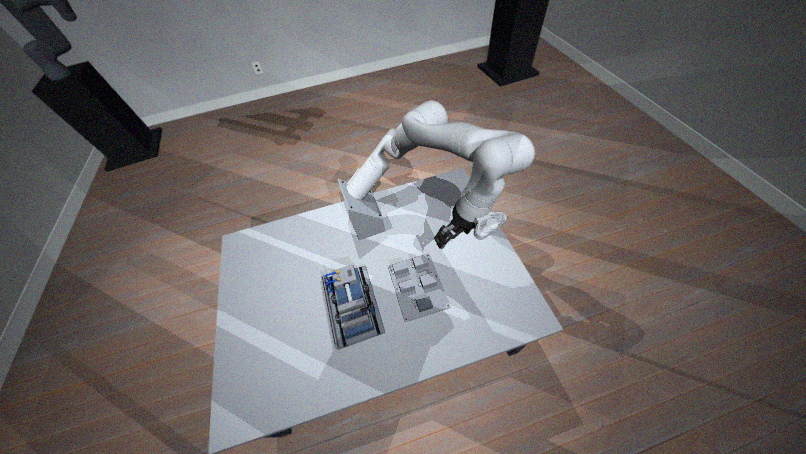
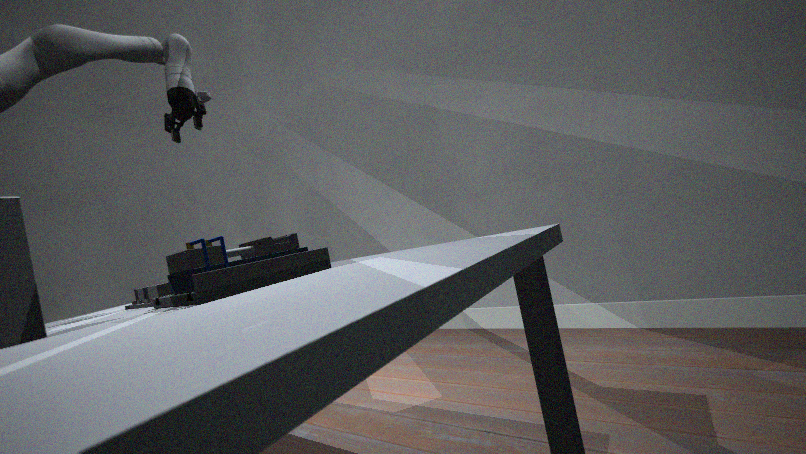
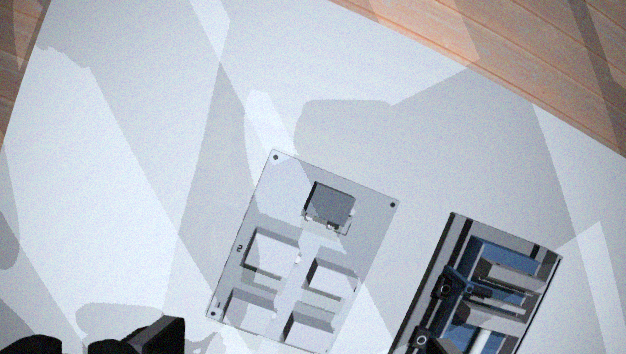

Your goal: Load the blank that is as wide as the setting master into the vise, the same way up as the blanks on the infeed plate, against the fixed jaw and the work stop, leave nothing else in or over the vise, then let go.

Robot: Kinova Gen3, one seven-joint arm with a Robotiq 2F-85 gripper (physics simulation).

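Pixels of known places: gripper, fingertip midpoint: (image 1: 452,238) (image 2: 187,135); arm's base at its link origin: (image 1: 355,192).
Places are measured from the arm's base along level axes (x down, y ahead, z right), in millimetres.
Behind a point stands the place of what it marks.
My gripper (image 1: 442,241) {x -286, y 557, z -181 mm} (image 2: 187,130) {x -286, y 557, z -181 mm} (image 3: 306,344) {x -286, y 557, z -181 mm} is open and empty, high above the table on the robot's side of the infeed plate (image 1: 408,313) {x 171, y 546, z -23 mm} (image 3: 375,210) {x 171, y 549, z -27 mm}. The setting master, a darker grey block (image 1: 423,303) {x 146, y 541, z -90 mm} (image 3: 331,202) {x 146, y 546, z -95 mm}, sits near the plate's far end. Four lighter blanks lie flat on the plate in two rows: one blank (image 3: 272,255) {x 135, y 460, z -149 mm} by the mark 2, one (image 3: 332,281) {x 135, y 447, z -62 mm} beside it, one (image 3: 250,312) {x 135, y 374, z -154 mm} by the mark 1, and one (image 3: 309,336) {x 135, y 360, z -66 mm} beside that. The blue and grey vise (image 1: 360,294) {x 119, y 419, z 127 mm} (image 2: 259,270) {x 147, y 384, z 266 mm} (image 3: 510,257) {x 119, y 547, z 172 mm} shows no blank between its jaws. The work stop (image 3: 480,291) {x 83, y 498, z 122 mm} reaches over the jaw gap.
The vise stands beside the plate, with a strip of table (image 3: 400,250) {x 179, y 502, z 32 mm} between them. Blue tubes (image 1: 328,281) {x 114, y 314, z 232 mm} (image 2: 204,253) {x 96, y 306, z 233 mm} with yellow fittings rise at the vise's cylinder end. The arm's mounting plate (image 1: 366,224) {x 80, y 132, z 4 mm} is at the table's back edge.
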